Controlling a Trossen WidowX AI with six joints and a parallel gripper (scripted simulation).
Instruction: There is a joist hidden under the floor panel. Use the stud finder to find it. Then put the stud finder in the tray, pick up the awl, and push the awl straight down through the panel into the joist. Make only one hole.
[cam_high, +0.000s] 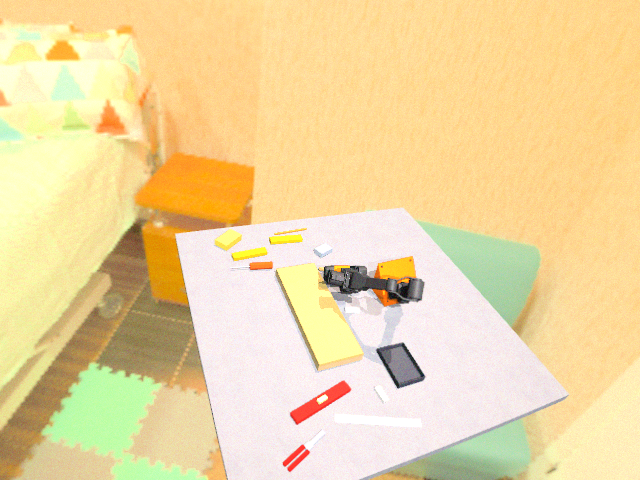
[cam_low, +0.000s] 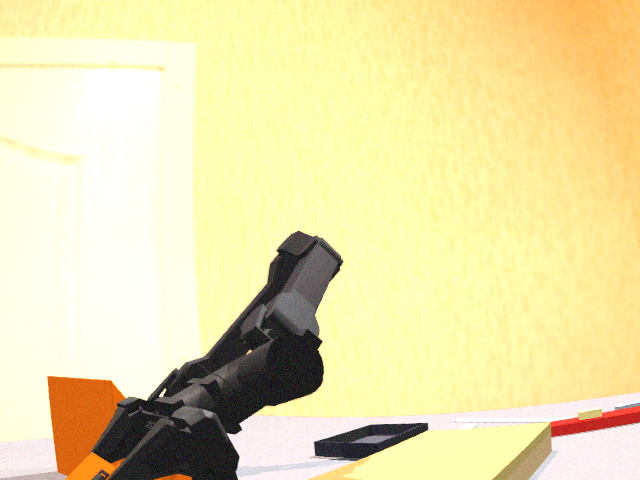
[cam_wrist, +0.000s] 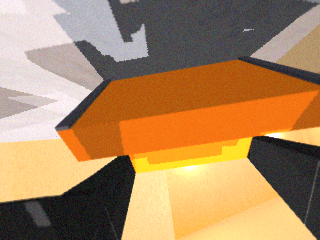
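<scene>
Right now the orange stud finder is 1 cm below my gripper tip and 1 cm ahead of it. From my gripper tip the other things lie so: awl 6 cm below, 4 cm to the right; then red level 58 cm to the left, 27 cm ahead, 5 cm below; then dark tray 50 cm to the left, 8 cm behind, 5 cm below.
</scene>
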